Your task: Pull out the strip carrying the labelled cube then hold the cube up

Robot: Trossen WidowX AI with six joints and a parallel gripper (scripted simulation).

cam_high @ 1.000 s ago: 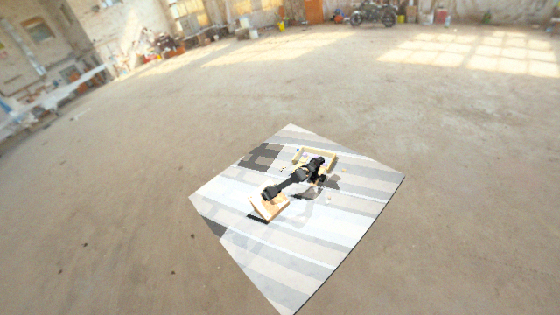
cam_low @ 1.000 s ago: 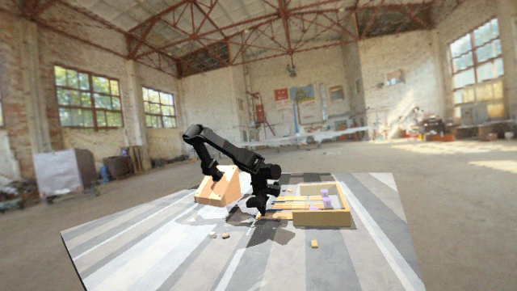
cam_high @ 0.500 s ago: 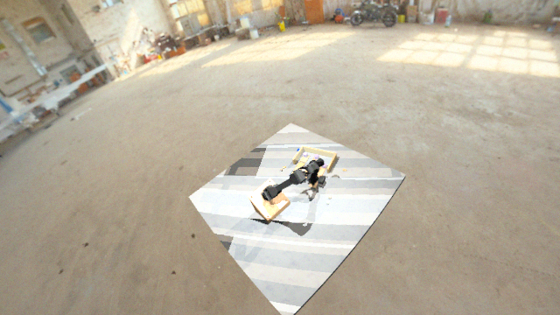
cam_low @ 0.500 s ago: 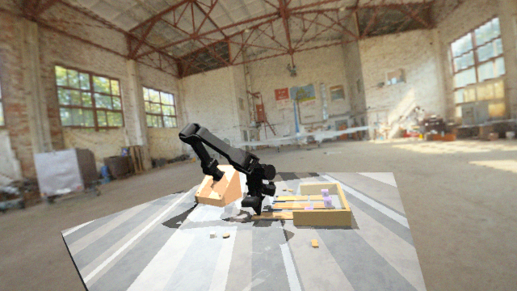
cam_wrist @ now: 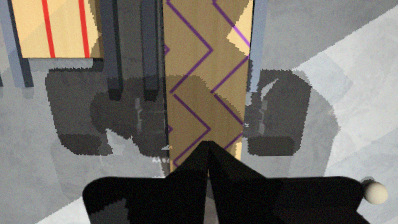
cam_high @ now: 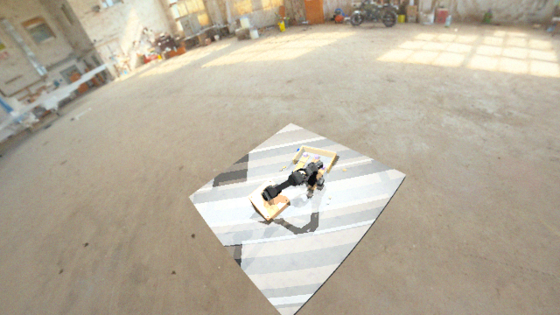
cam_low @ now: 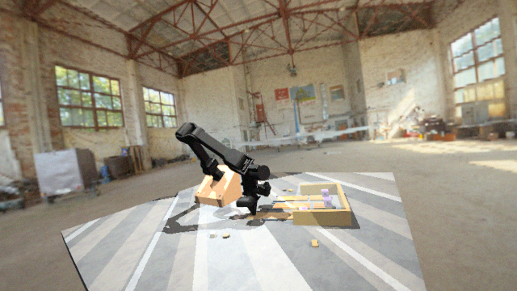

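Now: the zigzag strip 90 mm ahead of my gripper tip and 40 mm to the left of it.
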